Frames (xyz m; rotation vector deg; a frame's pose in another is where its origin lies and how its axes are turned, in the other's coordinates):
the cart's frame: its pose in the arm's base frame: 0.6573 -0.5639 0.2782 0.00 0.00 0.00
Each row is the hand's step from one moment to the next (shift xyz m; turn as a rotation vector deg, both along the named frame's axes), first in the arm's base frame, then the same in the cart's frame.
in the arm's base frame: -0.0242 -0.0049 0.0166 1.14 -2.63 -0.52
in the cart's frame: -0.0242 -0.0049 0.0166 1.14 -2.63 -0.52
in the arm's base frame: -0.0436 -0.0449 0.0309 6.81 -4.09 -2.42
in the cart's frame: -0.0436 -0.0449 0.0309 6.81 -4.09 -2.42
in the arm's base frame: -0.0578 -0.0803 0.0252 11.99 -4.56 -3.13
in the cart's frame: -0.0578 -0.0803 0.0252 11.99 -4.56 -3.13
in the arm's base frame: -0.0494 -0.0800 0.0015 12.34 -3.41 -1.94
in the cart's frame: -0.0494 -0.0800 0.0015 12.34 -3.41 -1.94
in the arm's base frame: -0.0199 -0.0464 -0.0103 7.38 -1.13 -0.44
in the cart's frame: -0.0199 -0.0464 -0.0103 7.38 -1.13 -0.44
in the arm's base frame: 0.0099 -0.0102 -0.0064 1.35 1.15 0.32
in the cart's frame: 0.0099 -0.0102 -0.0064 1.35 1.15 0.32
